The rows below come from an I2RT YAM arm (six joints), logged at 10 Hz.
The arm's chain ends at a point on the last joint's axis. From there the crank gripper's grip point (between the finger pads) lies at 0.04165 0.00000 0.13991 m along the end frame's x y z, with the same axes.
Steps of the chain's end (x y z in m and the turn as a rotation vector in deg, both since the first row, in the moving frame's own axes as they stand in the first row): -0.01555, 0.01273, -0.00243, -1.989, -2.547, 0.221; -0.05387, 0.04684, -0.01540, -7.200, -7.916, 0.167; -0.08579, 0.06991, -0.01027, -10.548, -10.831, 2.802; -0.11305, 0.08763, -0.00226, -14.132, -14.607, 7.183; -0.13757, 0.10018, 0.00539, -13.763, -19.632, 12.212; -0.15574, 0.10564, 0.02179, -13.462, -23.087, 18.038; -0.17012, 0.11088, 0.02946, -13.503, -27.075, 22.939
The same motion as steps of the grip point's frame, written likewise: -0.02182, 0.01777, -0.00080, -1.989, -2.547, 0.221; -0.07351, 0.06477, -0.01212, -7.200, -7.916, 0.167; -0.11334, 0.09745, -0.00752, -10.548, -10.831, 2.802; -0.15168, 0.12551, -0.00123, -14.132, -14.607, 7.183; -0.19061, 0.13779, 0.00607, -13.763, -19.632, 12.212; -0.21953, 0.14251, 0.02138, -13.462, -23.087, 18.038; -0.24556, 0.14645, 0.02704, -13.503, -27.075, 22.939
